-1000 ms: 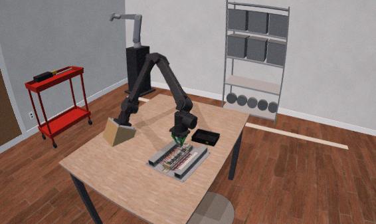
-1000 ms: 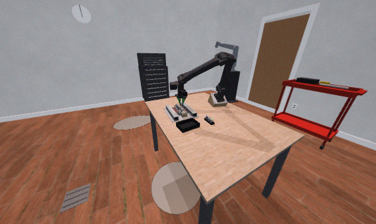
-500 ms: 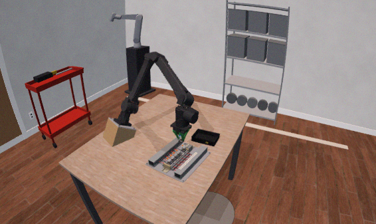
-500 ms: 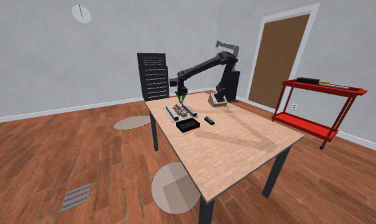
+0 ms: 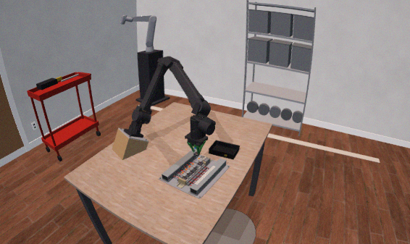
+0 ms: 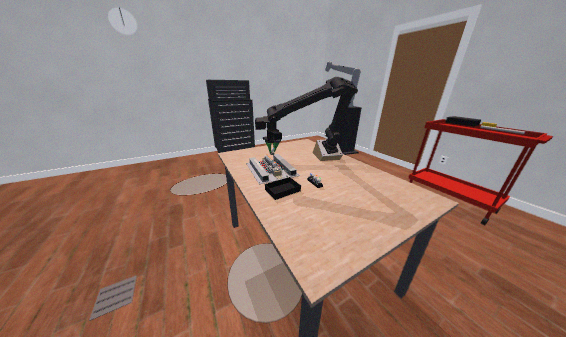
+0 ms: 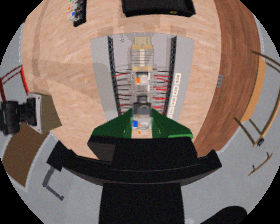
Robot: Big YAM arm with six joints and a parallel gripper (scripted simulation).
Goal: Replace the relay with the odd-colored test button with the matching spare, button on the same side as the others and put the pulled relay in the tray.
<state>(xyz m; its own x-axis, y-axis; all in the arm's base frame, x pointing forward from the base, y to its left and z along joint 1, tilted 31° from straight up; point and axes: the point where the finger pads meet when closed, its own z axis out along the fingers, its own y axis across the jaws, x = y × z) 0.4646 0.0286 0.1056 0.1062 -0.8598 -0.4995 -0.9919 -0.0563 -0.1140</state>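
The black tray lies 25 cm to the left of my hand, 12 cm below it and 1 cm ahead of it. Round my hand: small black stand 23 cm to the left, 19 cm behind, 13 cm below.
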